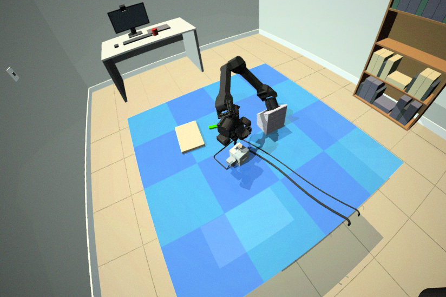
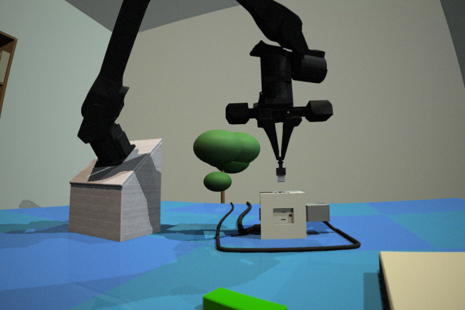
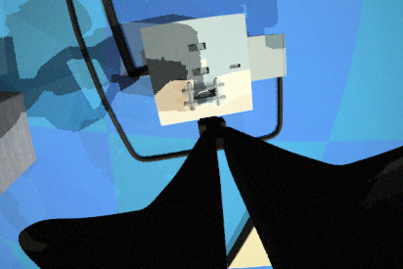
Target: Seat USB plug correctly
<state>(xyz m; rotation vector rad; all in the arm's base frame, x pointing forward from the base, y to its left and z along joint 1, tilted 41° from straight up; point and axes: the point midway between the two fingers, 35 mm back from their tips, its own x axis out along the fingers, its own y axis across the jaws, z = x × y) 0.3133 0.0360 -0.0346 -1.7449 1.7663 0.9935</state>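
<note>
My gripper tip is now 2 cm above the black USB plug. Also, from my gripper tip: green block: 27 cm to the right, 13 cm below, 1 cm behind; then beige board: 29 cm to the right, 16 cm ahead, 12 cm below.
</note>
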